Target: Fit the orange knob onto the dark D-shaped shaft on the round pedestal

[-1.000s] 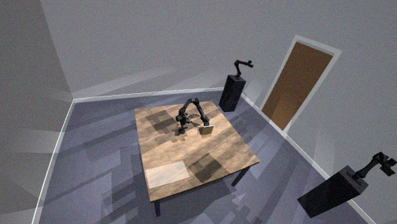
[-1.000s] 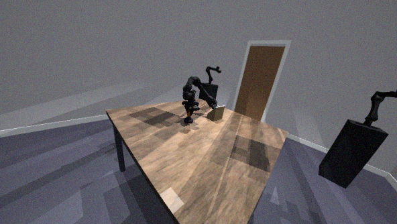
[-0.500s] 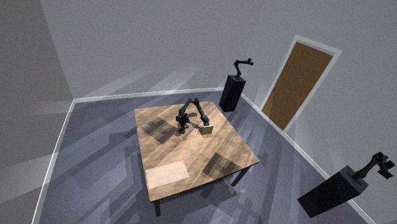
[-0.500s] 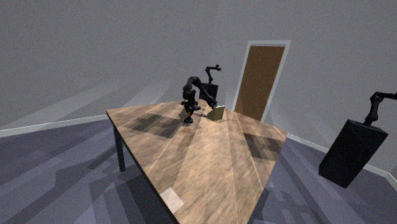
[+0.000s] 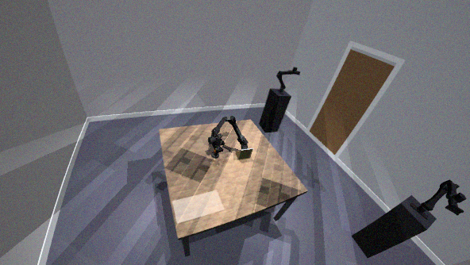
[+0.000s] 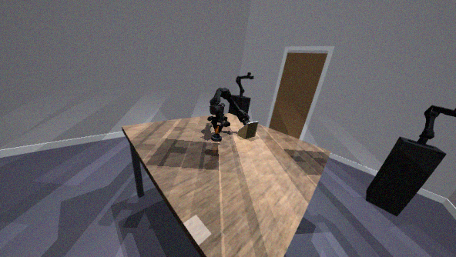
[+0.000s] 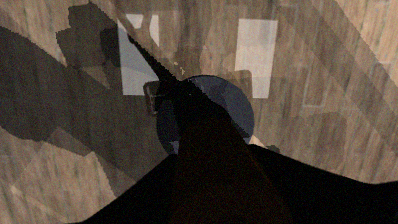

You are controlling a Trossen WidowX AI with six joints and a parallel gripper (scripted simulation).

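Now: the orange knob 20 mm above my gripper tip. From my gripper tip the other things lie so: round pedestal: 40 mm below.
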